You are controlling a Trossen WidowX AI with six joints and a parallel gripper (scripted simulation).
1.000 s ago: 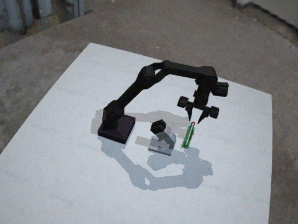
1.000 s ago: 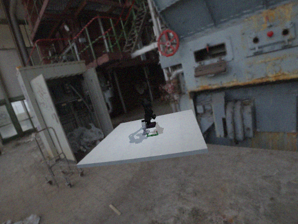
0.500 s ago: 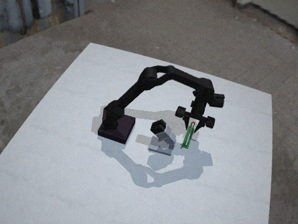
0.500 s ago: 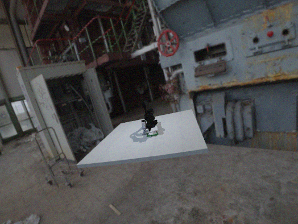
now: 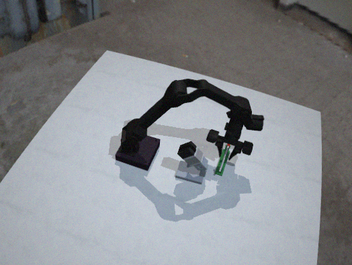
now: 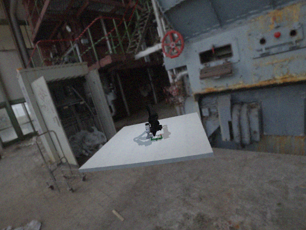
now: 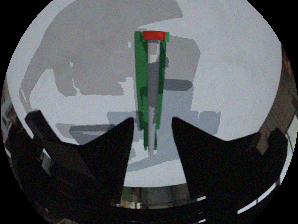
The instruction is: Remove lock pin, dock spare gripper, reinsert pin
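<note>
My gripper tip is now 1 cm to the right of the green block and 2 cm above it. Also, from my gripper tip: grey mount: 9 cm behind, 9 cm to the right, 1 cm above; spare gripper: 11 cm behind, 10 cm to the right, 7 cm above.
</note>
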